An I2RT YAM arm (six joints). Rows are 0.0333 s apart.
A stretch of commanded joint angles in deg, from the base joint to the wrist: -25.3, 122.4, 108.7, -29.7, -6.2, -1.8; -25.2, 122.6, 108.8, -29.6, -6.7, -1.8; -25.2, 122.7, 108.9, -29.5, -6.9, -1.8; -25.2, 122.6, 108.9, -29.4, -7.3, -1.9; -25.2, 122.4, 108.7, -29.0, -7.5, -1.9; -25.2, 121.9, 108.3, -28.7, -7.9, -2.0; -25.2, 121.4, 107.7, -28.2, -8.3, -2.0; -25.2, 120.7, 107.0, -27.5, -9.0, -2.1; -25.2, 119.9, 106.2, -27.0, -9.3, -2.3; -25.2, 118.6, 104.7, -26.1, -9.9, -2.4; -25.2, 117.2, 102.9, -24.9, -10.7, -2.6; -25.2, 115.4, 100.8, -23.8, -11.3, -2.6
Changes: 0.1, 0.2, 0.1, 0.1, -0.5, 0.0; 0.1, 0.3, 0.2, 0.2, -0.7, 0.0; 0.1, 0.2, 0.2, 0.3, -1.1, -0.1; 0.1, 0.0, 0.0, 0.7, -1.3, -0.1; 0.1, -0.5, -0.4, 1.0, -1.7, -0.2; 0.1, -1.0, -1.0, 1.5, -2.1, -0.2; 0.1, -1.7, -1.7, 2.2, -2.8, -0.3; 0.1, -2.5, -2.5, 2.7, -3.1, -0.5; 0.1, -3.8, -4.0, 3.6, -3.7, -0.6; 0.1, -5.2, -5.8, 4.8, -4.5, -0.8; 0.1, -7.0, -7.9, 5.9, -5.1, -0.8
